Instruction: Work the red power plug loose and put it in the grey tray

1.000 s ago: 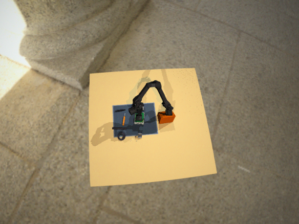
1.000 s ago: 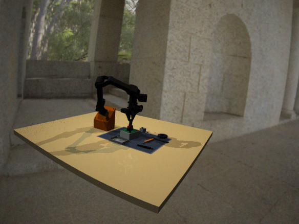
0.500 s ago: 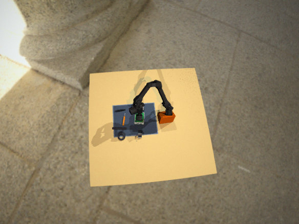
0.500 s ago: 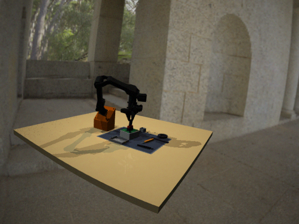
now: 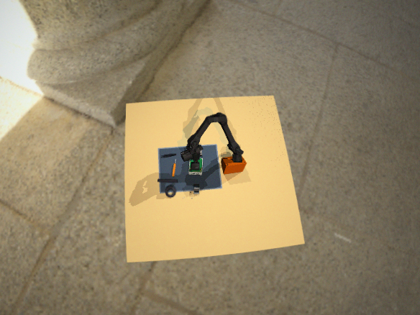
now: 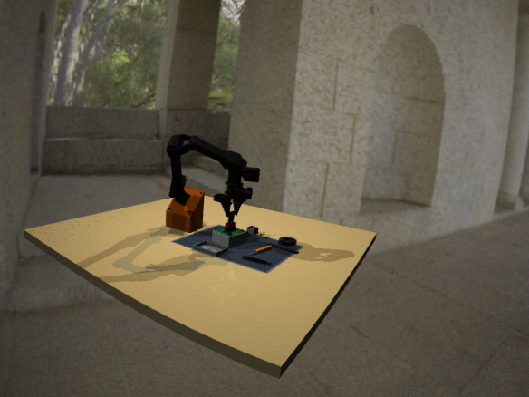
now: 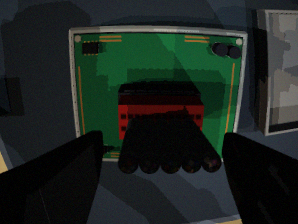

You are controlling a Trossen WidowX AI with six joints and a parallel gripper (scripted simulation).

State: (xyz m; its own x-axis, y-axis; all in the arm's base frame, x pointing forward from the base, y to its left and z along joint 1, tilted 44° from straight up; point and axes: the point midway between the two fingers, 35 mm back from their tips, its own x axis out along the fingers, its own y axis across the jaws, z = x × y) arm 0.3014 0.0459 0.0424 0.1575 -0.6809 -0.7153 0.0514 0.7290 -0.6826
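My gripper tip is now 30 mm above the red power plug. The rest, counted from my gripper tip: blue mat 120 mm below, 40 mm ahead; black bar 210 mm ahead, 120 mm below, 110 mm to the left.
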